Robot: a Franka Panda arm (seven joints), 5 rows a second.
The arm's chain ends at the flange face. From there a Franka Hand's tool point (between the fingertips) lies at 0.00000 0.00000 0.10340 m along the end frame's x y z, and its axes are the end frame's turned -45 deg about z.
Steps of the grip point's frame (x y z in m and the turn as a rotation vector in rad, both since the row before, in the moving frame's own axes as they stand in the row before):
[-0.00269 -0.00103 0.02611 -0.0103 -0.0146 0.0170]
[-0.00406 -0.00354 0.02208 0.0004 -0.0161 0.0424]
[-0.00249 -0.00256 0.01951 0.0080 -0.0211 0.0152]
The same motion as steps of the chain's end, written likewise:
[-0.00230 -0.00064 0.02613 -0.0176 -0.0030 0.0170]
[-0.00414 -0.00075 0.02209 -0.0111 -0.0117 0.0424]
[-0.00144 -0.00099 0.01954 -0.0093 -0.0206 0.0152]

